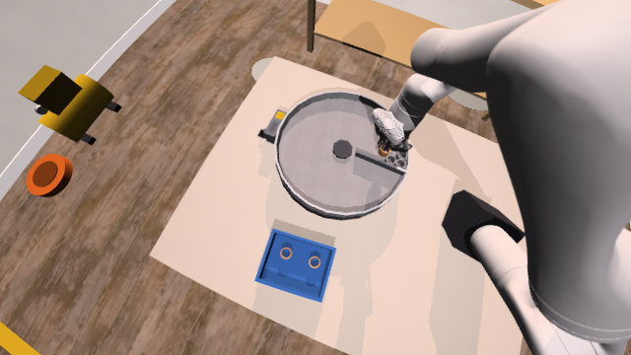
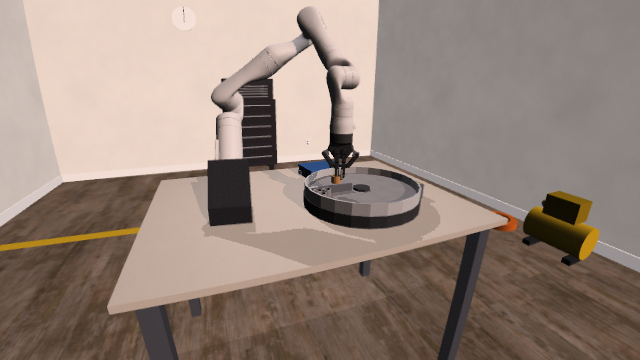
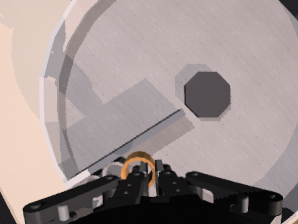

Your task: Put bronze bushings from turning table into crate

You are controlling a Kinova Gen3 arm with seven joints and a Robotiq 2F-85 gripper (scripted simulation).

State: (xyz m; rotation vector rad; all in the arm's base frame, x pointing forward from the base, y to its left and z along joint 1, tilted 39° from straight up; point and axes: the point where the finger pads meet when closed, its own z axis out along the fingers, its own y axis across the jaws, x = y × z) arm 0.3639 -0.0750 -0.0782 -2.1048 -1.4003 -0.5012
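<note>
Right now my hand is 50 mm short of the blue crate, 410 mm to the right of it and 110 mm above it. From my hand the other things lie so: grey turning table 100 mm ahead, 40 mm to the left, 80 mm below.
</note>
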